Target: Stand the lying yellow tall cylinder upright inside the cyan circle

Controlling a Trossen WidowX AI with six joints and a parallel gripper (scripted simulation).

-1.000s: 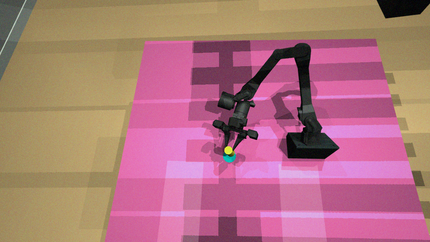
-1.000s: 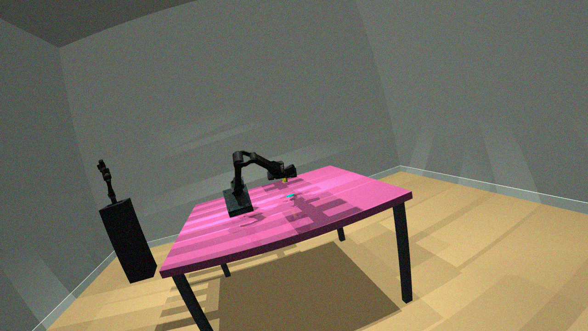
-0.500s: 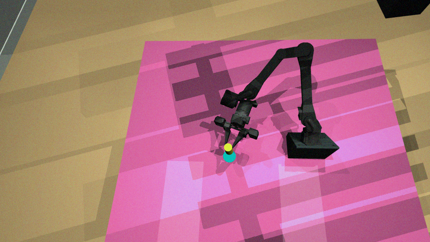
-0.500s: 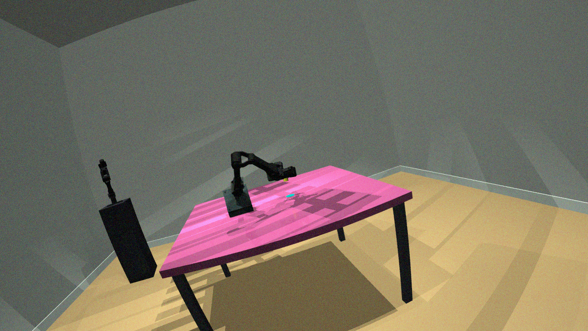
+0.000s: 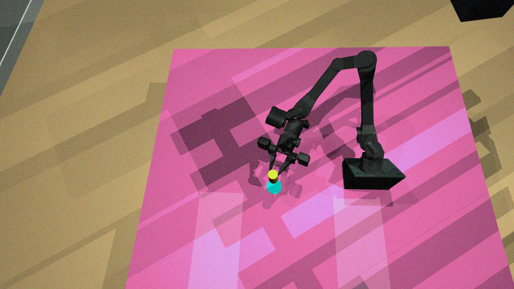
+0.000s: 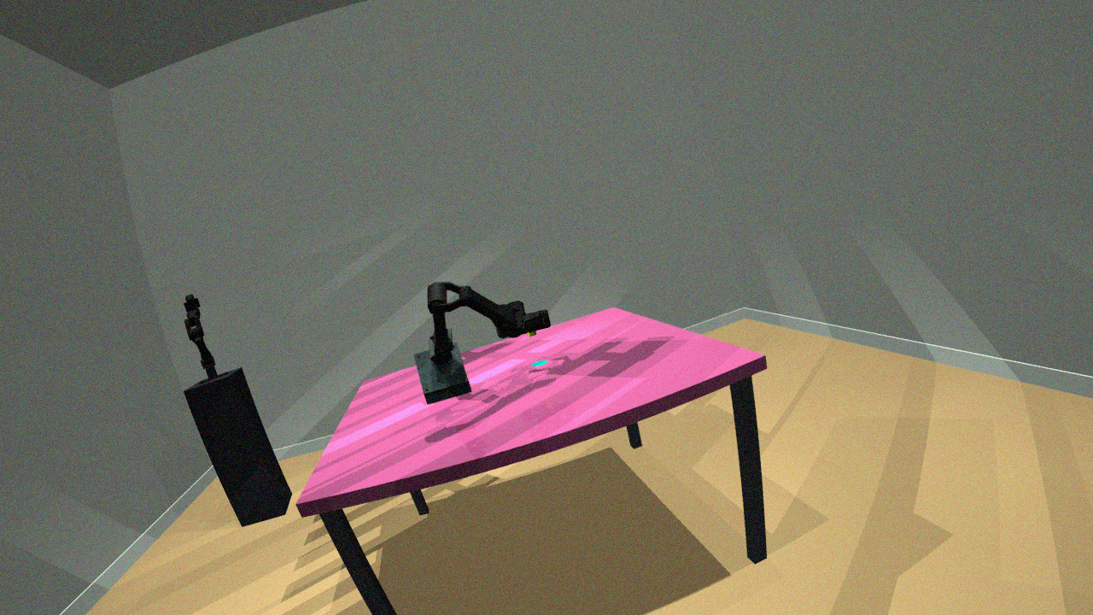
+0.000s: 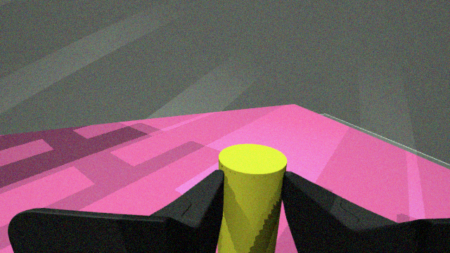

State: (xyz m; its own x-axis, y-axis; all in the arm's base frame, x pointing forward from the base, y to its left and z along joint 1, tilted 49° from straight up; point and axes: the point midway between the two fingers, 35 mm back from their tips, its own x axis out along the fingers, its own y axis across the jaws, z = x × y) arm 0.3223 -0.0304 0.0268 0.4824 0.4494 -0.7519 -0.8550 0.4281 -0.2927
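Right now my gripper tip is 160 mm above the cyan circle. The rest, counted from my gripper tip: yellow tall cylinder (20 mm below).
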